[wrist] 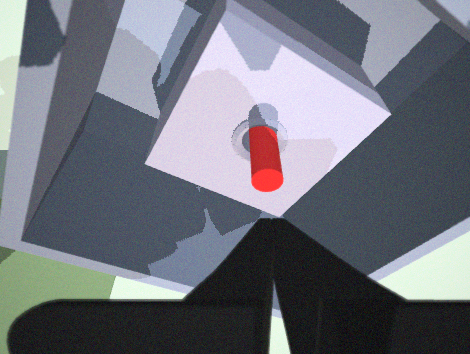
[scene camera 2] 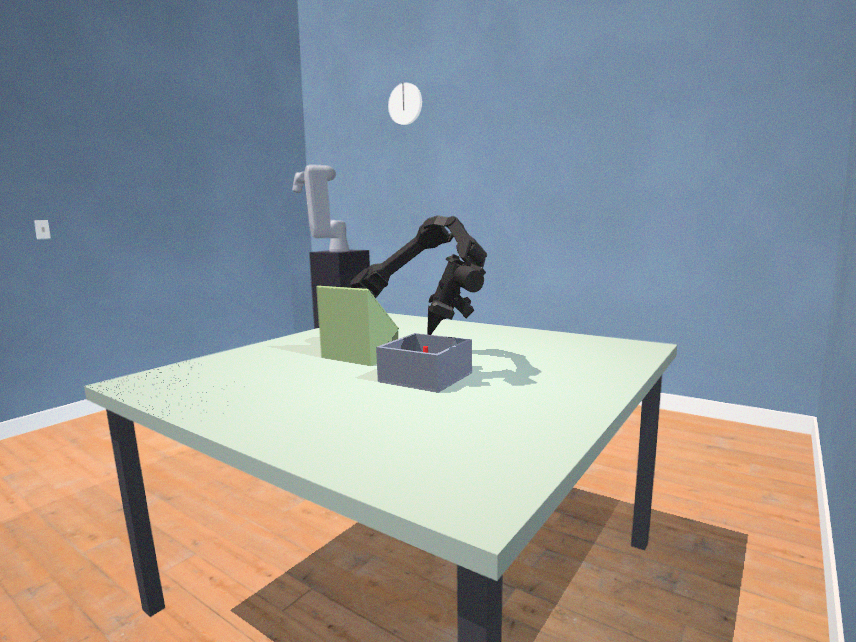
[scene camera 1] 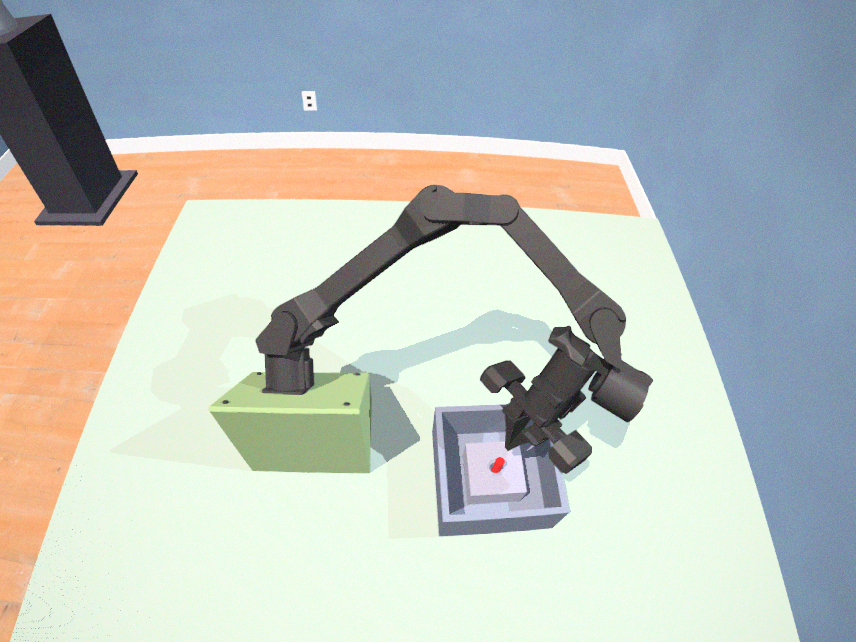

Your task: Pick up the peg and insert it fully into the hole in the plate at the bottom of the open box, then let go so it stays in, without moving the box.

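Frame: origin at the arm's base, x ahead, y right, z down, level; metres.
Seen in the pictures: gripper, between the fingertips: (wrist: 270,230) (scene camera 2: 428,334) (scene camera 1: 508,448); arm's base, origin of its link: (scene camera 2: 355,306) (scene camera 1: 288,388).
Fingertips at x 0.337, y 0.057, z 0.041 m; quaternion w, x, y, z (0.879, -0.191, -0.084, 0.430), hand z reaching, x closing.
Pixels of each thing's middle, then the offset from my fingertips to it. Level surfaces: height alone.
- red peg, middle of its body: (wrist: 261,127) (scene camera 1: 495,470) (scene camera 2: 425,360) dy +0.007, dx -0.007, dz +0.074 m
- pale plate, middle of its body: (wrist: 257,115) (scene camera 1: 493,472) dy +0.007, dx -0.009, dz +0.087 m
- grey-blue open box, middle of its body: (wrist: 258,130) (scene camera 1: 494,469) (scene camera 2: 425,360) dy +0.007, dx -0.009, dz +0.073 m
- pale green table, height of its surface: dz +0.122 m
The red peg (scene camera 1: 497,465) (scene camera 2: 425,349) (wrist: 266,157) stands in the hole of the pale plate (scene camera 1: 480,482) (wrist: 200,135), with a length of it sticking out above the plate. How deep it sits is hidden, and whether it leans slightly I cannot tell. The plate lies at the bottom of the grey-blue open box (scene camera 1: 494,525) (scene camera 2: 407,369) (wrist: 55,125). My gripper (scene camera 1: 508,447) (scene camera 2: 431,331) (wrist: 270,230) is shut and empty. In the wrist view its fingertips show just below the peg's top end, apart from it. In the second scene view they are above the box's rim.
The green base block (scene camera 1: 311,442) (scene camera 2: 345,324) (wrist: 50,290) of the arm stands left of the box on the pale green table (scene camera 1: 276,566) (scene camera 2: 387,442). The box's walls surround the plate on all sides. A dark pedestal (scene camera 1: 62,117) (scene camera 2: 340,276) stands beyond the table.
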